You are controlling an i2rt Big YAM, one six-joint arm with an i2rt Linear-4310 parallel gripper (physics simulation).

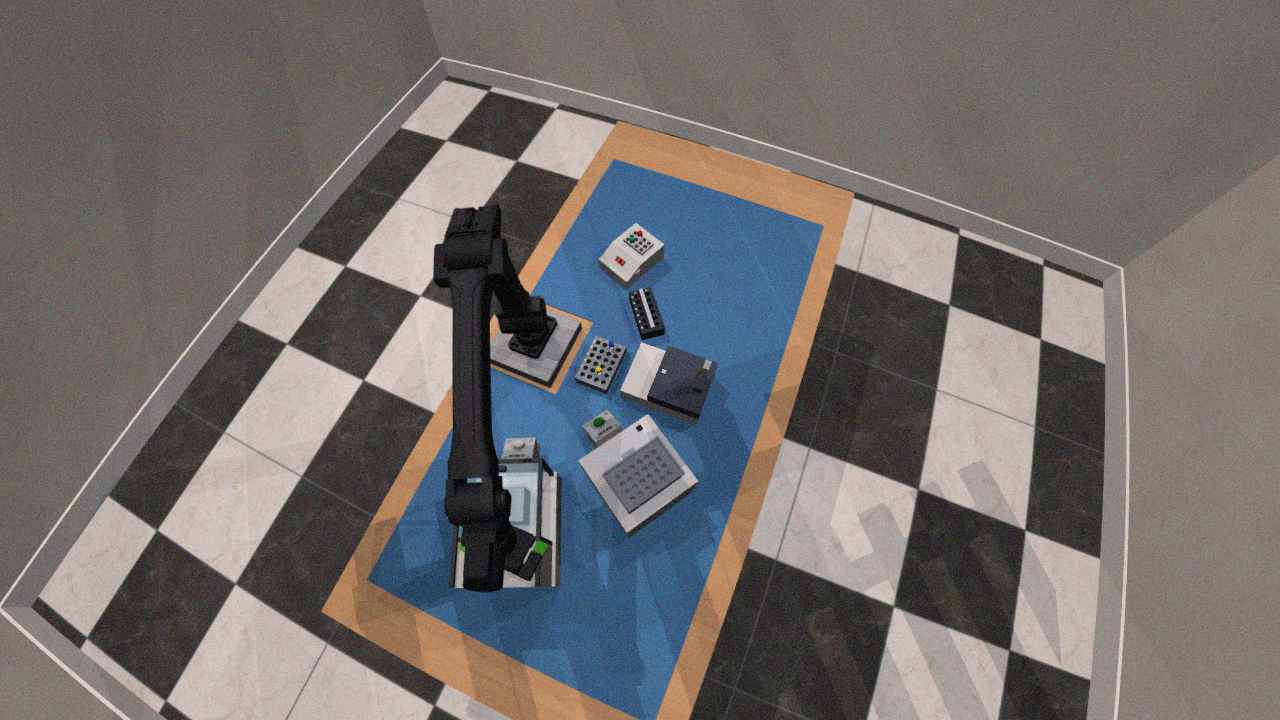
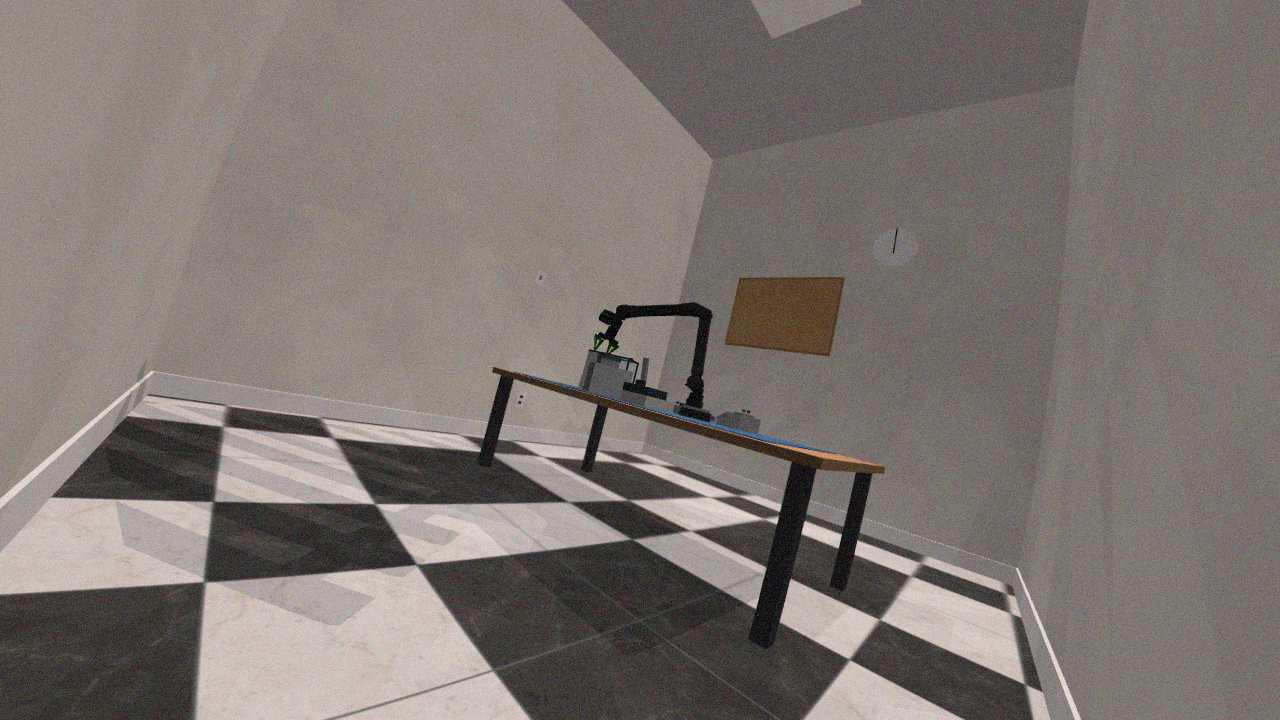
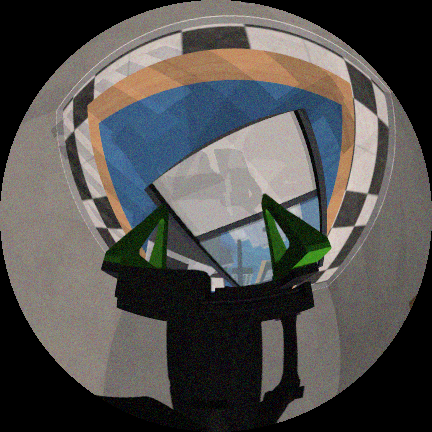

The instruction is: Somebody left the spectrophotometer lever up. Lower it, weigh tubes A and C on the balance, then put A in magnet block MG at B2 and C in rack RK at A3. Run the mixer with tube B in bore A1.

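Places are measured from the arm's base along level axes (x ahead, y left, z up), in centimetres.
Pixels of known places: gripper, fingertip midpoint: (image 1: 510, 560) (image 2: 600, 352) (image 3: 212, 202); arm's base, origin of the base link: (image 1: 533, 335).
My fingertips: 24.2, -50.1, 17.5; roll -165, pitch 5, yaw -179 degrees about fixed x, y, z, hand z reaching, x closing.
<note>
Ahead of a thing's pixels: the offset from my fingertips to its top centre, as dx, dy, dz. "pt": to the spot under its first point.
My gripper (image 1: 502, 546) (image 2: 604, 351) (image 3: 212, 202) is open and empty, green fingers wide apart, above the balance. The balance {-7.4, +9.4, +1.1} (image 1: 551, 519) (image 2: 605, 379) (image 3: 240, 170) has a pale top and glass panes; the arm partly hides it. A grey rack {-5.2, +49.9, -18.1} (image 1: 600, 362) holds a blue-capped tube {-4.3, +54.6, -15.7} (image 1: 611, 344) and a yellow-capped tube {-4.3, +47.0, -15.7} (image 1: 598, 368). A black block with a pale strip, likely the magnet block {+0.0, +67.9, -16.3} (image 1: 646, 311), lies behind it. A white unit with a dark lid, likely the spectrophotometer {pt +16.3, +51.0, -13.1} (image 1: 684, 380), is beside the rack; its lever position is unclear. Tube letters are unreadable.
A white device with a grey bored plate {+11.0, +28.2, -2.1} (image 1: 642, 474) stands right of the balance, near a green-button box {+1.6, +34.3, -13.7} (image 1: 601, 427). A small box with a pale button {-13.3, +22.4, -13.7} (image 1: 519, 447) adjoins the balance. A white unit with red and green caps {pt -9.9, +81.5, -14.9} (image 1: 631, 253) stands at the back.
</note>
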